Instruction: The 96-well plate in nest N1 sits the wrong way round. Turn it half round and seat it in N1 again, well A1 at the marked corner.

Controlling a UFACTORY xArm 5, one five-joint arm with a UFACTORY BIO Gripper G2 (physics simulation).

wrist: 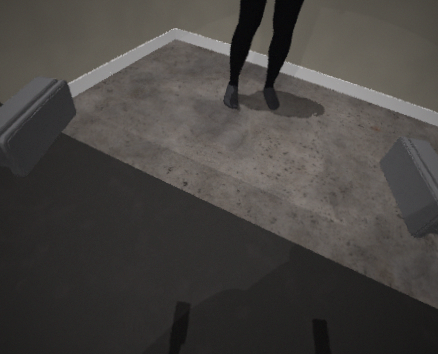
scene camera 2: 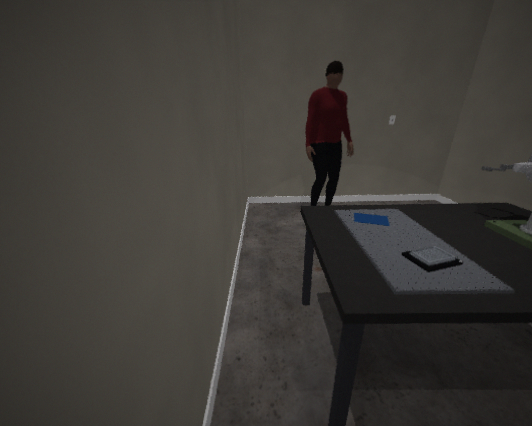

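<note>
The clear, pale 96-well plate (scene camera 2: 433, 255) sits in a black nest (scene camera 2: 429, 267) near the front of the grey perforated board in scene camera 2. Its well A1 and the marked corner are too small to tell. My gripper (scene camera 2: 486, 169) (wrist: 226, 156) is open and empty, high above the table at the right edge of scene camera 2, well away from the plate. Its two grey fingers stand wide apart at the left and right of the wrist view. The plate and nest do not show in the wrist view.
The perforated board (scene camera 2: 390, 245) lies on the dark table (scene camera 2: 327, 280) (wrist: 125, 225) and bears a blue rectangle (scene camera 2: 371, 219) at its far end. A green base plate (scene camera 2: 507, 232) is at the right. A person in red (scene camera 2: 327, 117) stands beyond the table; the legs (wrist: 243, 42) show in the wrist view.
</note>
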